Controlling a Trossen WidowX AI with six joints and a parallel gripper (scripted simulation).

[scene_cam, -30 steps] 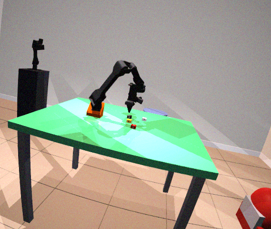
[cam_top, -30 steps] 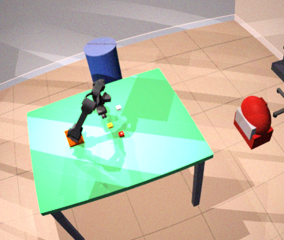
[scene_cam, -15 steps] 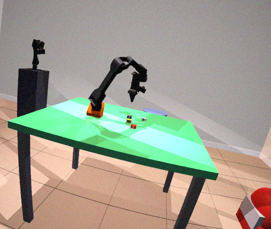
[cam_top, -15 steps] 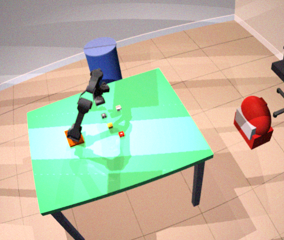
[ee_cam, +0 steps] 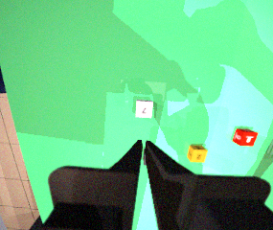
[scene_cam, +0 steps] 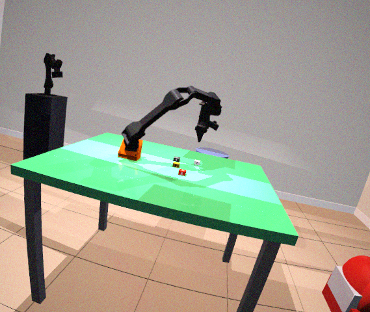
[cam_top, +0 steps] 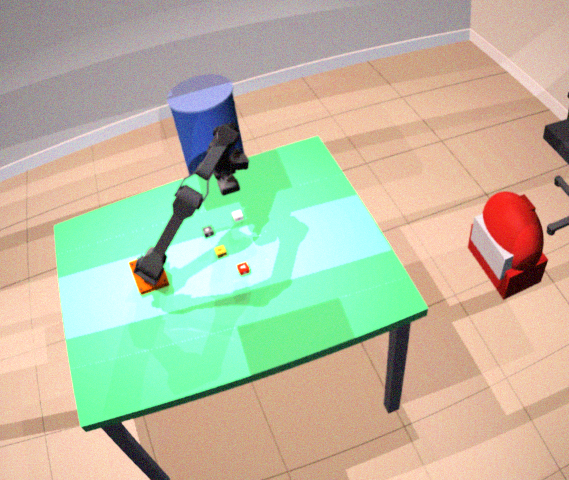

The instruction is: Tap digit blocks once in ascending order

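Right now my gripper tip is 110 mm above the white block, 10 mm to the left of it and 10 mm short of it. The rest, counted from my gripper tip: black block: 110 mm below, 100 mm behind, 20 mm to the right; then red block: 240 mm to the right, 110 mm below, 60 mm behind; then yellow block: 130 mm to the right, 110 mm below, 100 mm behind.
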